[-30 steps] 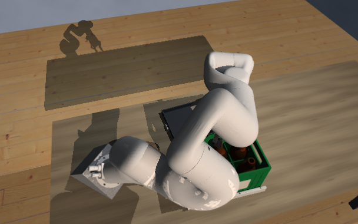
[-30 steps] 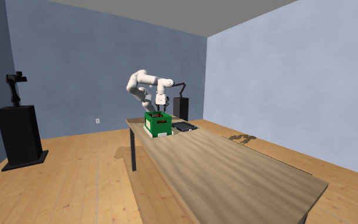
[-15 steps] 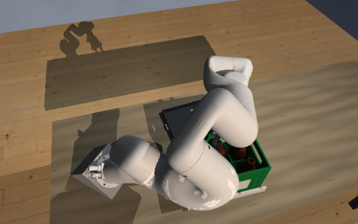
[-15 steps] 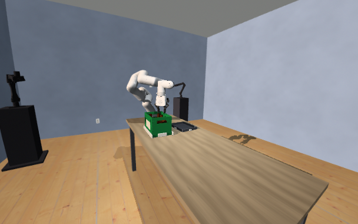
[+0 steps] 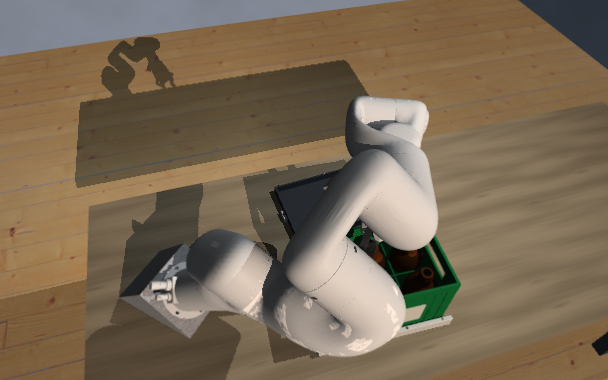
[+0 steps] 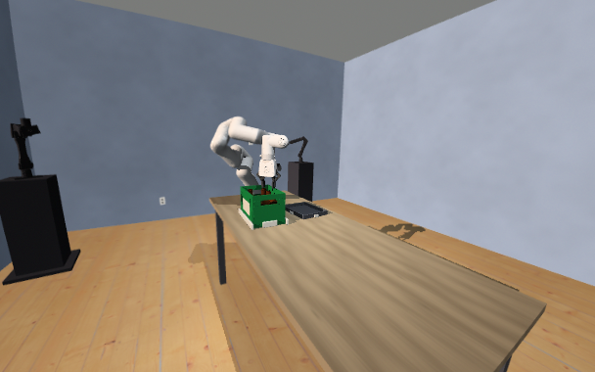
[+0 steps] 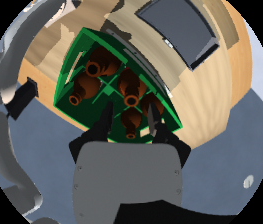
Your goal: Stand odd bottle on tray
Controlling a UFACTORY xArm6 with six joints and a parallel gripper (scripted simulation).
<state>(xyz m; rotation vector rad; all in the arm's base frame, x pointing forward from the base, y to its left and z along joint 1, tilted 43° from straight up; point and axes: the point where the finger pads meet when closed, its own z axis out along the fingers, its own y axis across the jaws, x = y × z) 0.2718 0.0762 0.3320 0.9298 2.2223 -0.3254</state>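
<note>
Now: the green crate 1 cm behind my hand, 4 cm to the right of it and 12 cm below it. Round my hand: dark tray: 2 cm ahead, 25 cm to the left, 19 cm below.
</note>
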